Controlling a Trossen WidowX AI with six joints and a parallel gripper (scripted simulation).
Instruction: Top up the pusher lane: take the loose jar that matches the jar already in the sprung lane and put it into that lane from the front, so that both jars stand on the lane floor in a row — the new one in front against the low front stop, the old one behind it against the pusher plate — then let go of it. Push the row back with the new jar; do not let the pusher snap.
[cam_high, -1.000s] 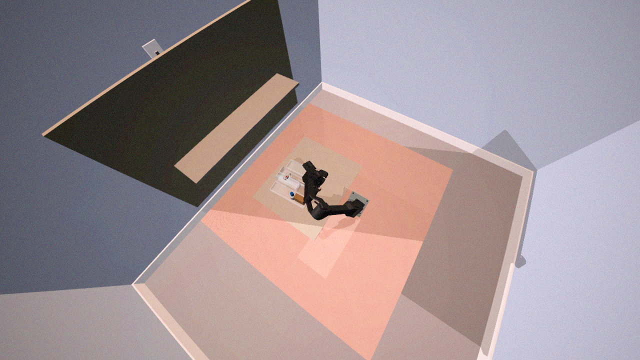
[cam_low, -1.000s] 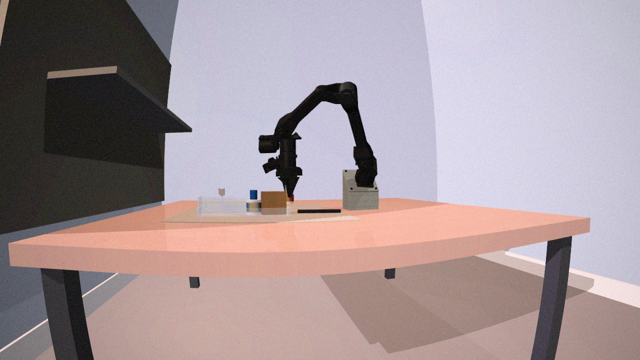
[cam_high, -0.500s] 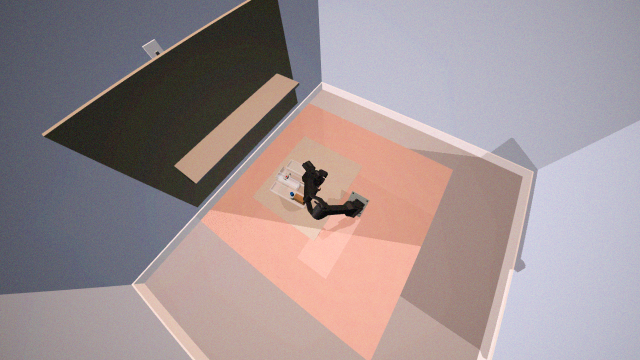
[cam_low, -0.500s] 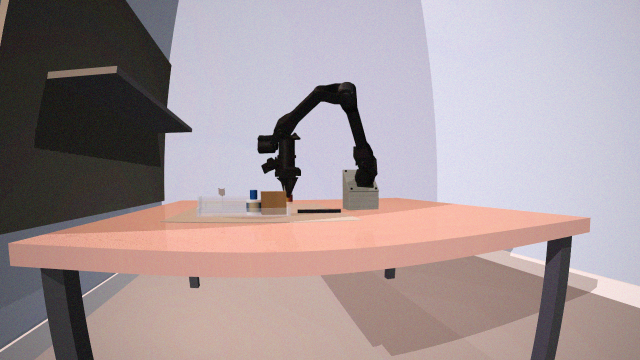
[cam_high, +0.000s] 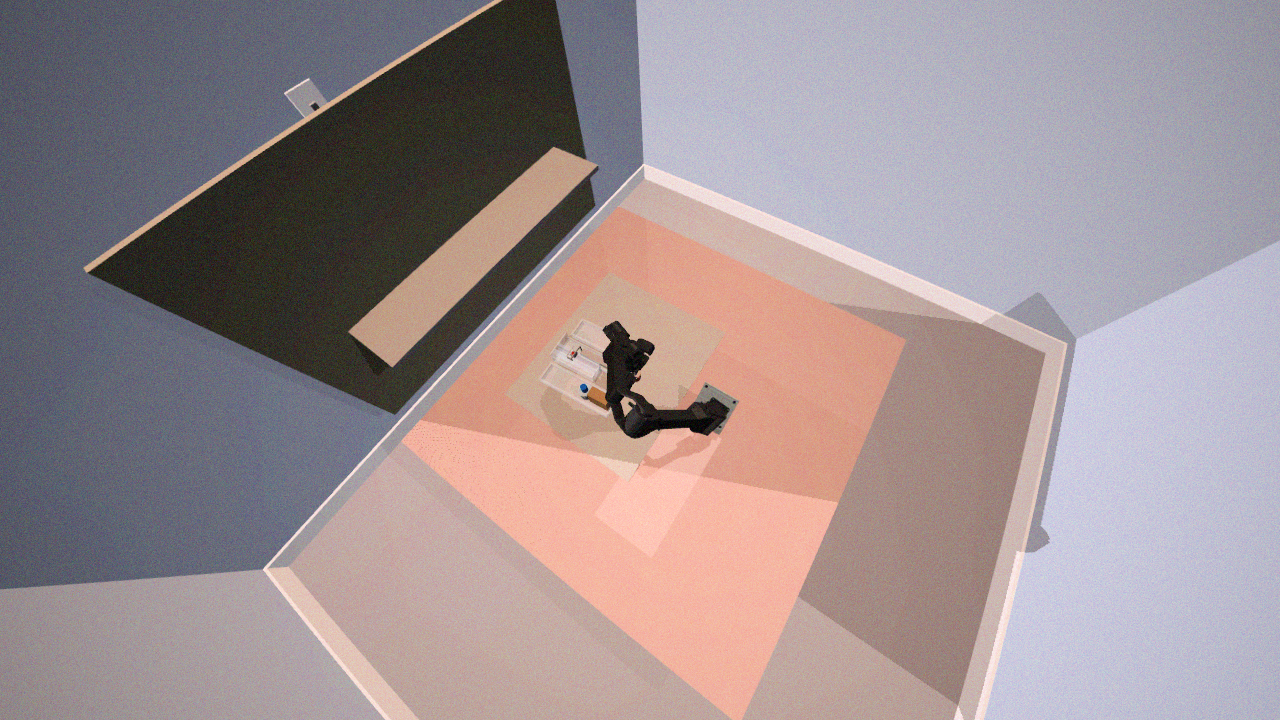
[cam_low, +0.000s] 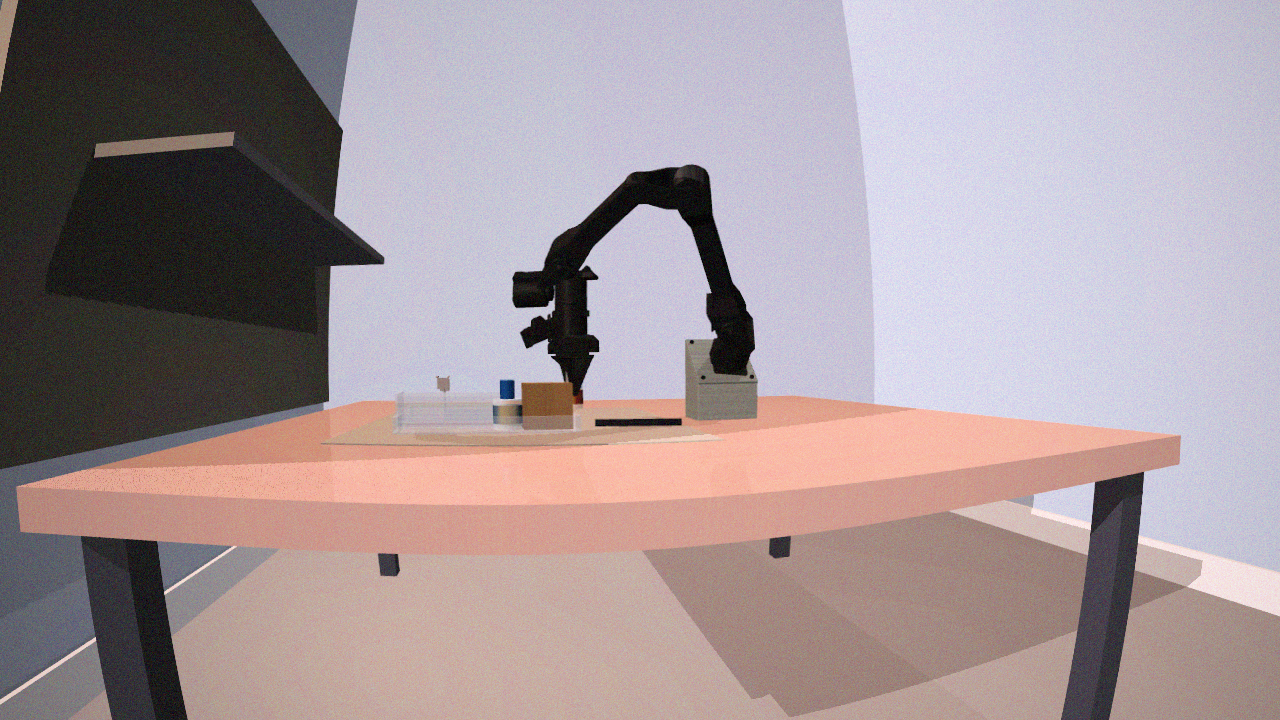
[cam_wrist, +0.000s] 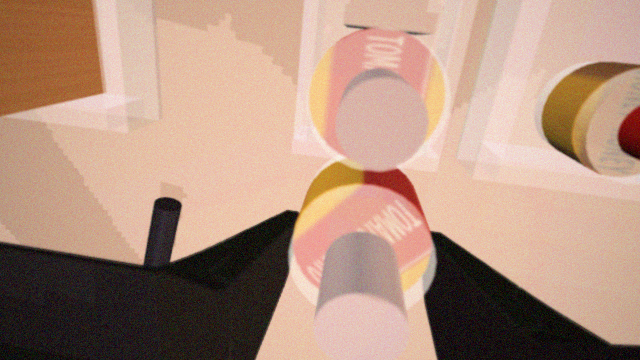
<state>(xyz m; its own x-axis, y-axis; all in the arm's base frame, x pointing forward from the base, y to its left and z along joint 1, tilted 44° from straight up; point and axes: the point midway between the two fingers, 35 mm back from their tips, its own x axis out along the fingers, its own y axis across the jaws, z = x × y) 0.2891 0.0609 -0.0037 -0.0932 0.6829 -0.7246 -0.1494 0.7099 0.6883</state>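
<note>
My gripper tip is 4 cm short of the brown box, 14 cm to the right of it and 1 cm above it. From my gripper tip the other things lie so: black strip 10 cm behind, 9 cm to the left, 4 cm below; then shelf 55 cm ahead, 2 cm to the left, 32 cm above.
</note>
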